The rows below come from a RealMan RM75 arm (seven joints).
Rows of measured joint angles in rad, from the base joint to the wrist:
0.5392 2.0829 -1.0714 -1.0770 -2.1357 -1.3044 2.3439
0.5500 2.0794 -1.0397 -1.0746 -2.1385 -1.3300 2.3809
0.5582 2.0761 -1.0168 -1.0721 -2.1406 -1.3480 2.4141
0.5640 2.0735 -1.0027 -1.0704 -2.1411 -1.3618 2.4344
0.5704 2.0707 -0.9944 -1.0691 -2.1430 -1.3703 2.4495
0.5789 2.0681 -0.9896 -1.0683 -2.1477 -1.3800 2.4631
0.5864 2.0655 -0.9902 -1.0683 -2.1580 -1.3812 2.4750
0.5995 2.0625 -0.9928 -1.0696 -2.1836 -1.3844 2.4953
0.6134 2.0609 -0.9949 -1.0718 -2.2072 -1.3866 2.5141
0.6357 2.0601 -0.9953 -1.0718 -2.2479 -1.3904 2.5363
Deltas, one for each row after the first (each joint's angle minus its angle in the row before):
0.0108 -0.0035 0.0317 0.0024 -0.0028 -0.0256 0.0370
0.0082 -0.0033 0.0229 0.0025 -0.0021 -0.0180 0.0332
0.0058 -0.0026 0.0141 0.0017 -0.0005 -0.0138 0.0203
0.0064 -0.0028 0.0083 0.0013 -0.0019 -0.0085 0.0151
0.0085 -0.0026 0.0048 0.0008 -0.0047 -0.0097 0.0136
0.0075 -0.0026 -0.0006 0.0000 -0.0103 -0.0012 0.0119
0.0131 -0.0030 -0.0026 -0.0013 -0.0256 -0.0032 0.0203
0.0139 -0.0016 -0.0021 -0.0022 -0.0236 -0.0022 0.0188
0.0223 -0.0008 -0.0004 0.0000 -0.0407 -0.0038 0.0222

